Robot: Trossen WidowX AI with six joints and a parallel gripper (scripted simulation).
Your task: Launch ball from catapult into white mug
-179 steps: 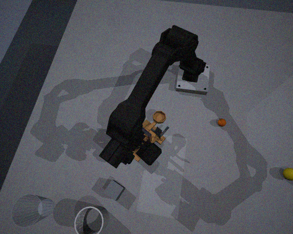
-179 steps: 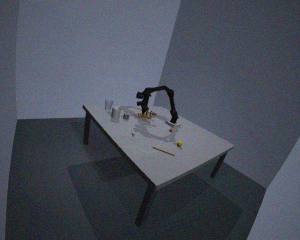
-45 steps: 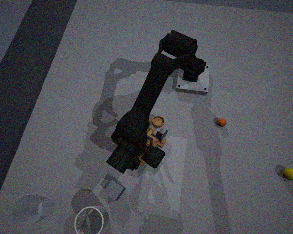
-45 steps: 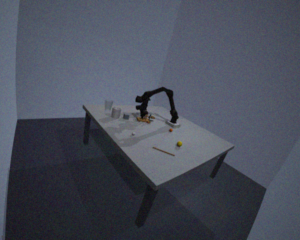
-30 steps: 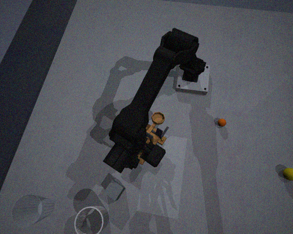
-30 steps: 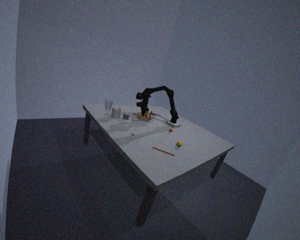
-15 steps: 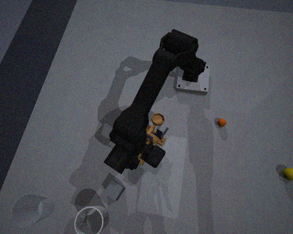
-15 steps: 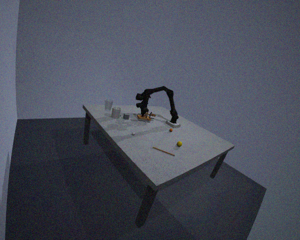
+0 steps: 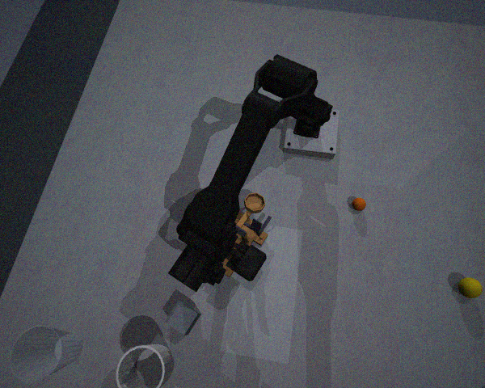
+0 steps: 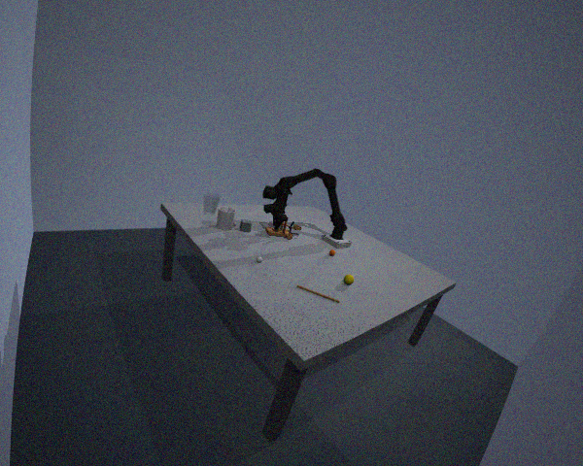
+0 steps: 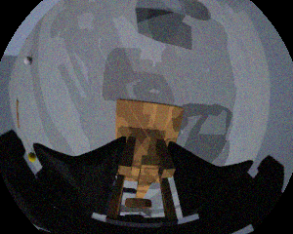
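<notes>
The orange ball lies 280 mm to the left of my gripper tip, 190 mm behind it and 20 mm below it. Also, from my gripper tip: grey cube 160 mm ahead, 50 mm to the right, 10 mm below; then white mug 270 mm ahead, 80 mm to the right, 10 mm below; then wooden catapult 60 mm behind, 40 mm to the left, 20 mm above.
</notes>
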